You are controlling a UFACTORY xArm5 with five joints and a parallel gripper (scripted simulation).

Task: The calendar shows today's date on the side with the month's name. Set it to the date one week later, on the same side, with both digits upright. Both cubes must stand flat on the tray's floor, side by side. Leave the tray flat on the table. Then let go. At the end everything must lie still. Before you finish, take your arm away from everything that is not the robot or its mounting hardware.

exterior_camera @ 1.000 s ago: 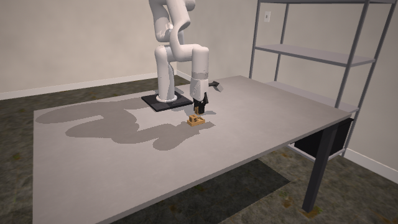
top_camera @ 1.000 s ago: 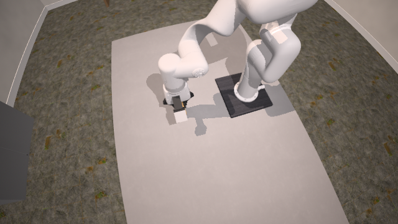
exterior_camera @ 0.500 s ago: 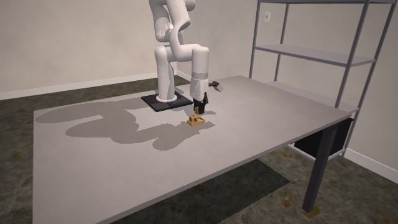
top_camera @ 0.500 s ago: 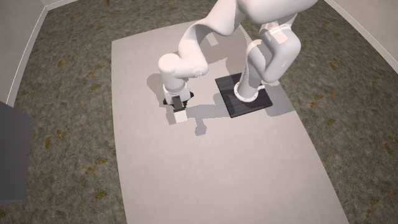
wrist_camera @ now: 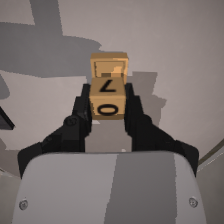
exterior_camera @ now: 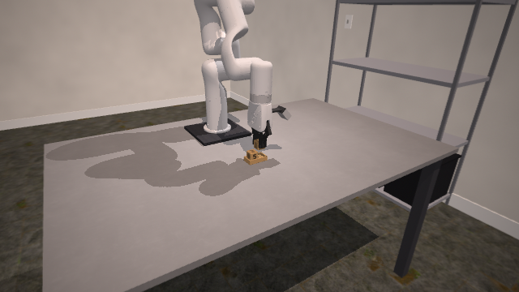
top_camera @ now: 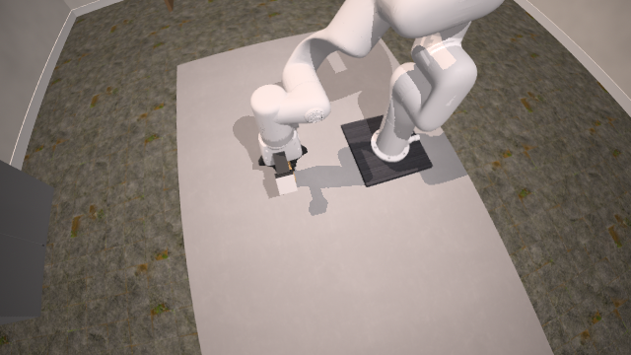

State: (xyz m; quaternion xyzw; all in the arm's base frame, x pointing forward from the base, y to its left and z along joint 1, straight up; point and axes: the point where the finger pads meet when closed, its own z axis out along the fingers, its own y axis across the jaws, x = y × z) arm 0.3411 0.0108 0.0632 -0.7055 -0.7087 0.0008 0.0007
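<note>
Now: the wooden calendar tray 20 mm to the right of my hand and 70 mm below it.
</note>
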